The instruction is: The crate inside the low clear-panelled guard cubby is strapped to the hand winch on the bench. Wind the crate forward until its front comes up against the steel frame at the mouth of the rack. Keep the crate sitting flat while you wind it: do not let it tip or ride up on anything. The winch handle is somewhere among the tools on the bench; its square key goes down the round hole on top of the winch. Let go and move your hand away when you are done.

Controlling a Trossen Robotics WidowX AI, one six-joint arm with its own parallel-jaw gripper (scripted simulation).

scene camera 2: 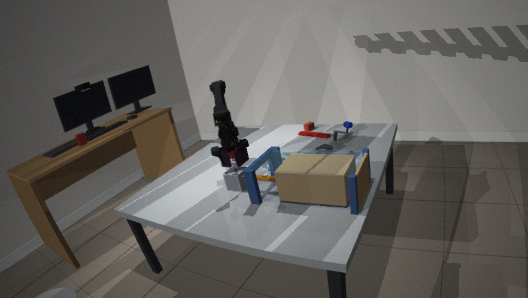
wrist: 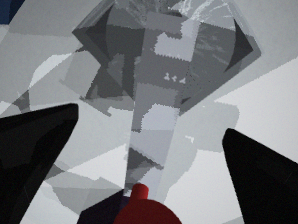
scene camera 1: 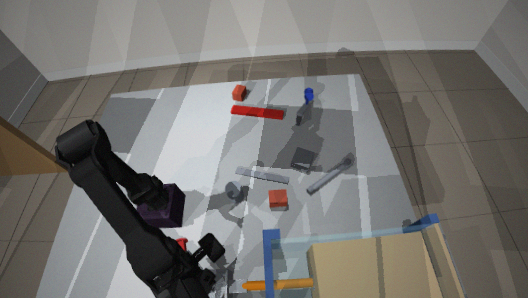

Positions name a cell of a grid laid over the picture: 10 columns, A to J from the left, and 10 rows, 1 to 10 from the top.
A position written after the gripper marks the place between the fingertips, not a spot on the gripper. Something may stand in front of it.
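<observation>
The wrist view shows the gripper (wrist: F6), open and holding nothing, and a grey winch (wrist: H2).
</observation>
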